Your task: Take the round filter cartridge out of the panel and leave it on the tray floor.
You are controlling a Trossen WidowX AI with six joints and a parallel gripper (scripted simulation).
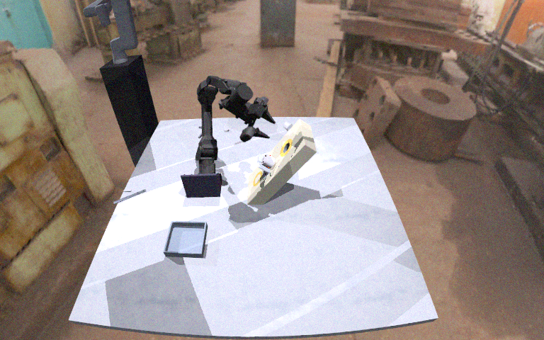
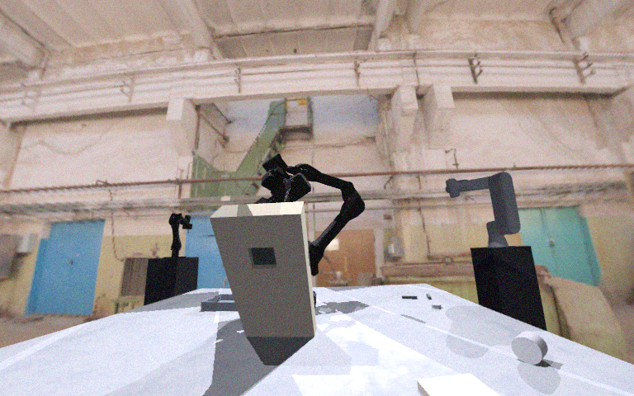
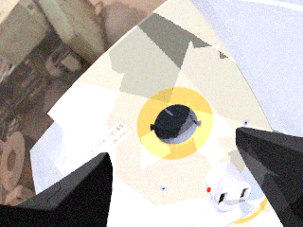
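My gripper tip is now 3 cm short of the cream service panel and 17 cm above it. Also, from my gripper tip: grey tray: 33 cm behind, 30 cm to the right, 31 cm below.
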